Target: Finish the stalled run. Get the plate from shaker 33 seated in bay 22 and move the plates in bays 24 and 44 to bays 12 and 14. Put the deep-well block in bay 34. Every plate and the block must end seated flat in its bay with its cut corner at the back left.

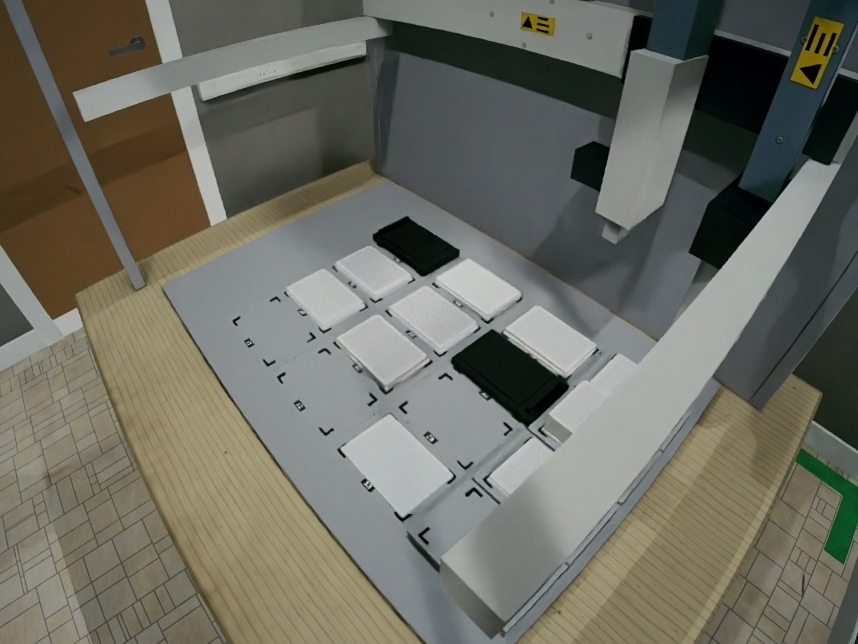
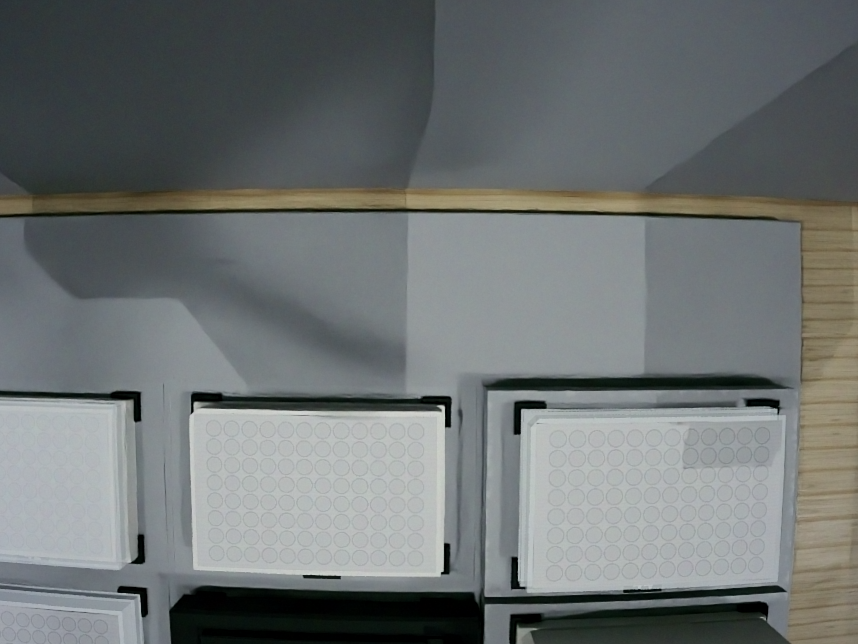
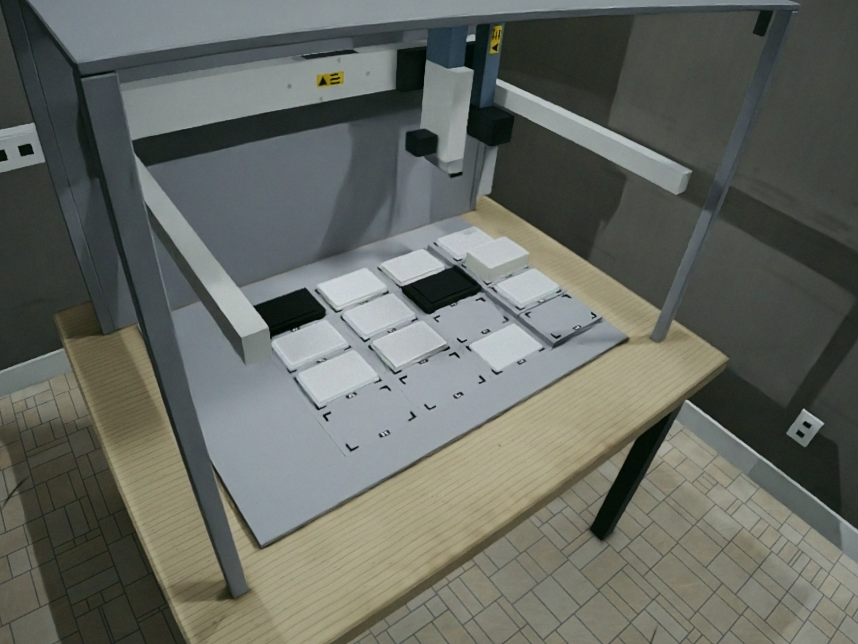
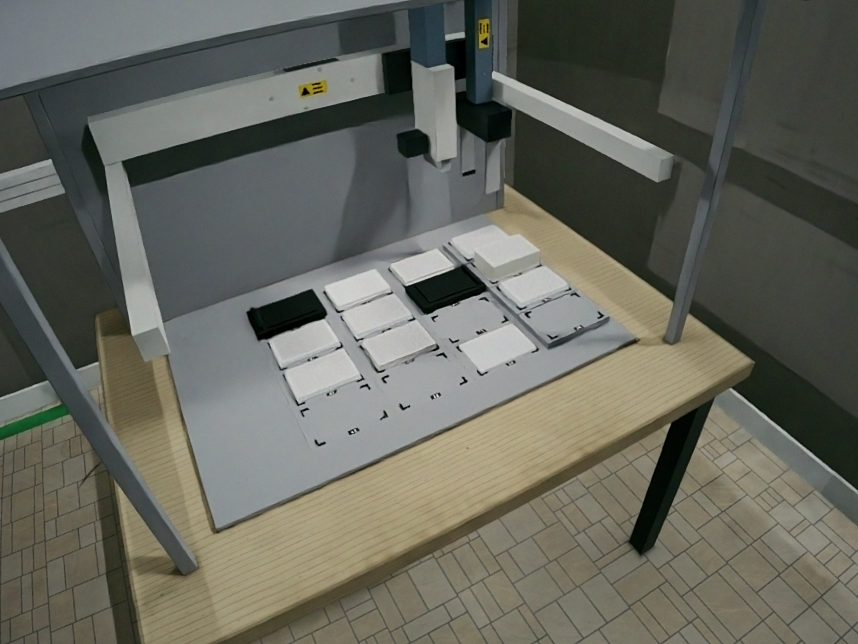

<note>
The pictures show: my gripper and a deep-well block.
My gripper is seen too in image 3 and in image 4.
</note>
